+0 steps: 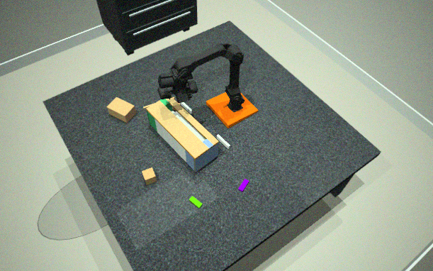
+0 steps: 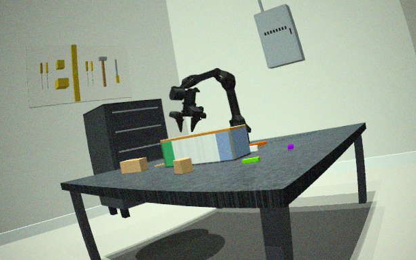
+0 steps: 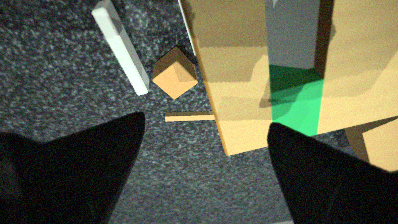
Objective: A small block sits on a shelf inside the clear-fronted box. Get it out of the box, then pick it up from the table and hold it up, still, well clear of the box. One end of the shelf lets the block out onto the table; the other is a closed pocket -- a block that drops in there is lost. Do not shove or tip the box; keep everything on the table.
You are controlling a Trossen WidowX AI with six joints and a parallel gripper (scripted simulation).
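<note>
Right now the tan block is 130 mm below my gripper tip, 50 mm to the right of it and 20 mm behind it. Also, from my gripper tip: thin tan stick 140 mm below, 130 mm to the right, 40 mm ahead; long box 140 mm to the left, 80 mm below, 20 mm ahead.
</note>
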